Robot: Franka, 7 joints.
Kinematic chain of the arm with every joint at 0, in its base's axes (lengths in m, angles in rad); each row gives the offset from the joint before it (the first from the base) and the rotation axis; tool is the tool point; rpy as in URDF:
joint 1: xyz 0 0 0.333 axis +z
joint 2: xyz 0 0 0 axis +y
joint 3: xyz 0 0 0.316 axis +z
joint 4: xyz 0.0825 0 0 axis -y
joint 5: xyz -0.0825 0 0.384 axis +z
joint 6: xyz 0 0 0 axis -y
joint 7: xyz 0.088 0 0 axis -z
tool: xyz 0 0 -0.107 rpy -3.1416 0 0
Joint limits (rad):
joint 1: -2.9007..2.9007
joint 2: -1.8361..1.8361
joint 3: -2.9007..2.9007
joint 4: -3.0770..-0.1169
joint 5: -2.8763..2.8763
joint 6: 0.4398..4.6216
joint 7: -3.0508..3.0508
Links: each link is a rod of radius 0.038 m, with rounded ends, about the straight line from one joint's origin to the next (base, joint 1, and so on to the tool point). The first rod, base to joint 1, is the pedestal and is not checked.
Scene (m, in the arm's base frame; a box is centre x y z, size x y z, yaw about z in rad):
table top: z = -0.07
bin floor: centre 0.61 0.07 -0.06 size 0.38 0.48 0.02 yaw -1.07
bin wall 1: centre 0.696 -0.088 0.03 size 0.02 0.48 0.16 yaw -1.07
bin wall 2: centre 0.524 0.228 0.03 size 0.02 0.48 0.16 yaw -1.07
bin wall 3: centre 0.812 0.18 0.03 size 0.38 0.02 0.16 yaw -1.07
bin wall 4: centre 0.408 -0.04 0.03 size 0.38 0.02 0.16 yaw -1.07
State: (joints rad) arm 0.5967 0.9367 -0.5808 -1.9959 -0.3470 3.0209 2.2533
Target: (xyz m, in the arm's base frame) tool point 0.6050 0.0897 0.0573
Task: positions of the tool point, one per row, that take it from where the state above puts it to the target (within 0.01 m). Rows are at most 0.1 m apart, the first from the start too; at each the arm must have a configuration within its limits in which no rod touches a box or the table.
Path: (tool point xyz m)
1: 0.6050 0.0897 0.0573

